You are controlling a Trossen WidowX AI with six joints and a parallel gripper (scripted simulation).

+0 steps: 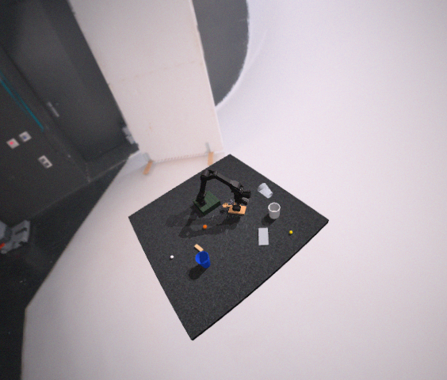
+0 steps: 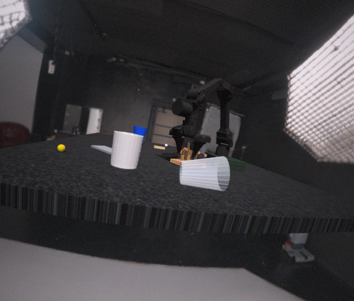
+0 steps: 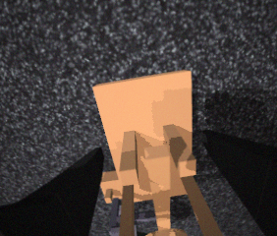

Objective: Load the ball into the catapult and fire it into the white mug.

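The orange ball lies 330 mm to the right of my gripper tip, 40 mm behind it and 30 mm below it. Round my gripper tip: white mug: 220 mm ahead, 190 mm to the left, 10 mm below; wooden catapult: 60 mm behind, 40 mm to the right, 10 mm above; grey flat plate: 330 mm ahead, 40 mm below, 10 mm to the right.
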